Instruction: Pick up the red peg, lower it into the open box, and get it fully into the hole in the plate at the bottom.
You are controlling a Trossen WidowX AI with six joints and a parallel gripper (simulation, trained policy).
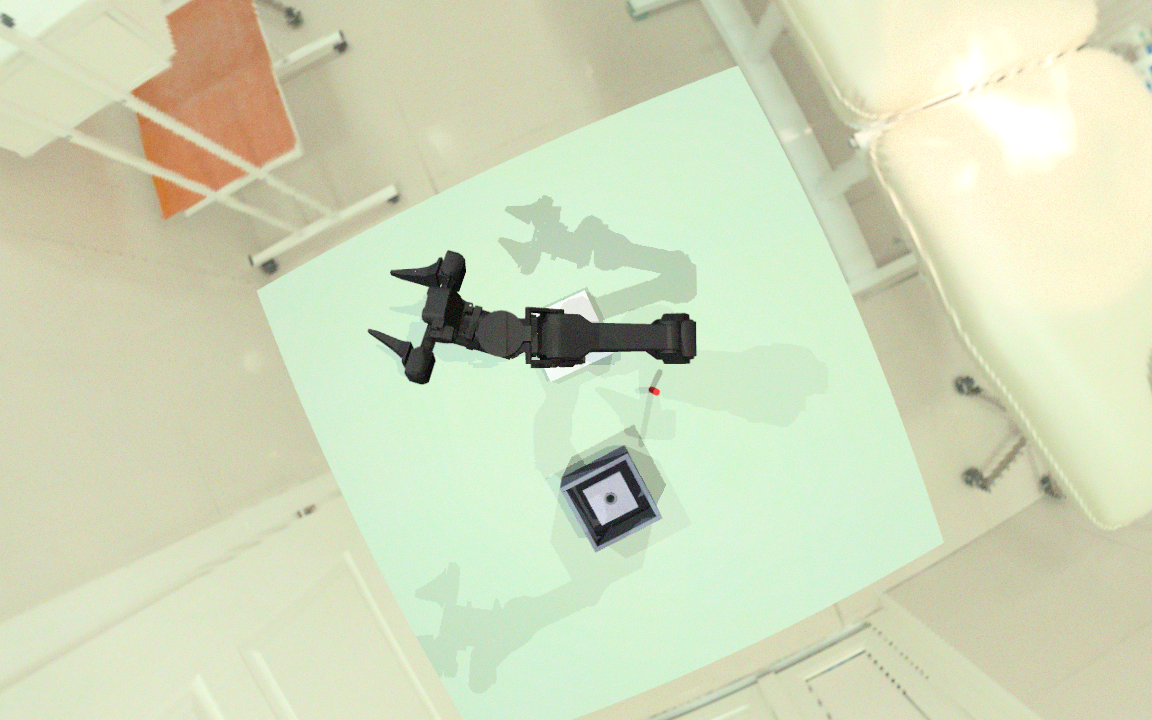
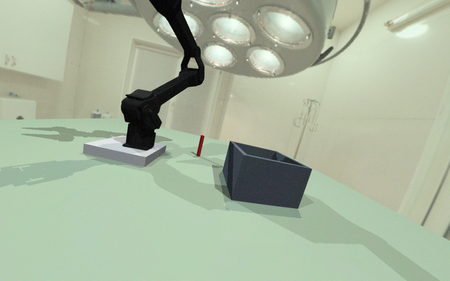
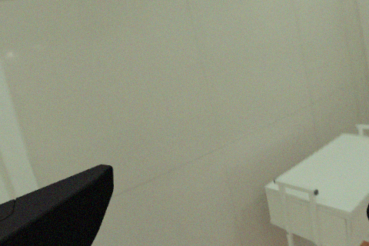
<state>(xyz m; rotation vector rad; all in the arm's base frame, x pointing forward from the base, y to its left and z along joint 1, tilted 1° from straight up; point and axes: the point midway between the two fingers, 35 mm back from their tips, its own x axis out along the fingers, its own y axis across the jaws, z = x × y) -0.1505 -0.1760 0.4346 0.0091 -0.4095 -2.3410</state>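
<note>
Right now the red peg is 42 cm below my gripper tip, 36 cm ahead of it and 30 cm to the left of it. Also, from my gripper tip: plate: 51 cm ahead, 42 cm below, 10 cm to the left; dark box: 51 cm ahead, 44 cm below, 10 cm to the left.
</note>
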